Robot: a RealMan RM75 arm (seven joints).
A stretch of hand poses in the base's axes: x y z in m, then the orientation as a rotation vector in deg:
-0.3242, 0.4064, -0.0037, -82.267, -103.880, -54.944
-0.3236, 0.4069, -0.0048, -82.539, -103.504, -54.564
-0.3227, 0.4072, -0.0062, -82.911, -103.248, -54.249
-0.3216, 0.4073, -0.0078, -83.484, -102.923, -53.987
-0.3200, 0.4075, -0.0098, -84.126, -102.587, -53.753
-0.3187, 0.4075, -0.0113, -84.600, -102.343, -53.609
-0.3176, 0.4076, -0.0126, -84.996, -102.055, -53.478
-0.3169, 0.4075, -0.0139, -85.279, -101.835, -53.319
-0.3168, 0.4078, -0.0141, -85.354, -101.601, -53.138
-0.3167, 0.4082, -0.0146, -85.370, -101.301, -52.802
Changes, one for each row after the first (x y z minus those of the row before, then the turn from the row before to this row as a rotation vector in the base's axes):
0.0006, 0.0005, -0.0011, -0.045, 0.466, -0.131
0.0009, 0.0003, -0.0014, -0.144, 0.344, -0.199
0.0011, 0.0001, -0.0016, -0.185, 0.344, -0.371
0.0016, 0.0002, -0.0020, -0.205, 0.328, -0.431
0.0013, 0.0000, -0.0015, -0.145, 0.220, -0.328
0.0011, 0.0001, -0.0013, -0.076, 0.243, -0.289
0.0007, -0.0001, -0.0013, -0.069, 0.223, -0.188
0.0001, 0.0003, -0.0002, 0.038, 0.256, -0.042
0.0001, 0.0004, -0.0005, 0.053, 0.399, 0.036

